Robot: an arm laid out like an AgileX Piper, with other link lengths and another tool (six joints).
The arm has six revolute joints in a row. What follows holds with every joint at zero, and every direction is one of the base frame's.
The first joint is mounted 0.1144 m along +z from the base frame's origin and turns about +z.
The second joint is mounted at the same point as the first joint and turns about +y.
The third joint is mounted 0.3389 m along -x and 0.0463 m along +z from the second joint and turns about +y.
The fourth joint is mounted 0.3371 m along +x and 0.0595 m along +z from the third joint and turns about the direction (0.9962, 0, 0.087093).
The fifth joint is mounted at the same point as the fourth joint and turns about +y.
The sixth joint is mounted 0.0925 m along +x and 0.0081 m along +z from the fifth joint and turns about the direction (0.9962, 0, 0.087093).
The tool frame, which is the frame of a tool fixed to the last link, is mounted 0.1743 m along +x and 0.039 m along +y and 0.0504 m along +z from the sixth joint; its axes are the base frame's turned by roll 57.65, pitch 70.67 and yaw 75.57 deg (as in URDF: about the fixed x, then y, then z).
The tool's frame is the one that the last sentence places.
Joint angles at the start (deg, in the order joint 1, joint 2, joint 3, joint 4, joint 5, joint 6):
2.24 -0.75 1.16 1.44 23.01 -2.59
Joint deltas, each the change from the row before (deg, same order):
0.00 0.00 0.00 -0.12 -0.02 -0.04
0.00 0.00 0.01 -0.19 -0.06 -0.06
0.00 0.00 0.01 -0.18 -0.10 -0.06
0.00 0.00 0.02 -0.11 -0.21 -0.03
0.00 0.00 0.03 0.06 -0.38 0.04
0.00 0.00 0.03 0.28 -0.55 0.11
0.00 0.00 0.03 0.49 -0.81 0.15
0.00 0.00 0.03 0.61 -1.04 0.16
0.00 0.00 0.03 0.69 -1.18 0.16
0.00 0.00 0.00 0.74 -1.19 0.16
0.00 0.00 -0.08 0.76 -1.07 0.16
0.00 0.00 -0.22 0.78 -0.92 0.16
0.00 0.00 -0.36 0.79 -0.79 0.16
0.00 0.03 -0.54 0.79 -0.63 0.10
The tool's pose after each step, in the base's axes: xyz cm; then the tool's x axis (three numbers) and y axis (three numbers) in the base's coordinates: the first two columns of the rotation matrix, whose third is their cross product. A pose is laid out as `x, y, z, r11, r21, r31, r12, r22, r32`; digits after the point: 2 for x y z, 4 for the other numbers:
26.36, 5.26, 16.03, -0.3153, 0.2850, -0.9052, -0.2325, 0.9016, 0.3648
26.37, 5.24, 16.03, -0.3144, 0.2811, -0.9067, -0.2330, 0.9031, 0.3607
26.38, 5.22, 16.05, -0.3128, 0.2774, -0.9084, -0.2336, 0.9046, 0.3567
26.40, 5.21, 16.11, -0.3097, 0.2753, -0.9101, -0.2348, 0.9054, 0.3538
26.43, 5.21, 16.27, -0.3041, 0.2772, -0.9114, -0.2367, 0.9047, 0.3541
26.48, 5.24, 16.52, -0.2960, 0.2837, -0.9121, -0.2395, 0.9023, 0.3584
26.55, 5.28, 16.92, -0.2839, 0.2944, -0.9125, -0.2439, 0.8982, 0.3657
26.62, 5.32, 17.43, -0.2682, 0.3074, -0.9130, -0.2497, 0.8932, 0.3740
26.70, 5.36, 18.02, -0.2502, 0.3218, -0.9132, -0.2564, 0.8875, 0.3830
26.76, 5.38, 18.64, -0.2316, 0.3370, -0.9126, -0.2634, 0.8813, 0.3923
26.80, 5.39, 19.30, -0.2137, 0.3526, -0.9111, -0.2703, 0.8749, 0.4020
26.81, 5.40, 20.04, -0.1960, 0.3684, -0.9088, -0.2773, 0.8681, 0.4117
26.80, 5.40, 20.87, -0.1782, 0.3843, -0.9059, -0.2848, 0.8611, 0.4213
26.76, 5.40, 21.79, -0.1608, 0.3991, -0.9027, -0.2927, 0.8542, 0.4298

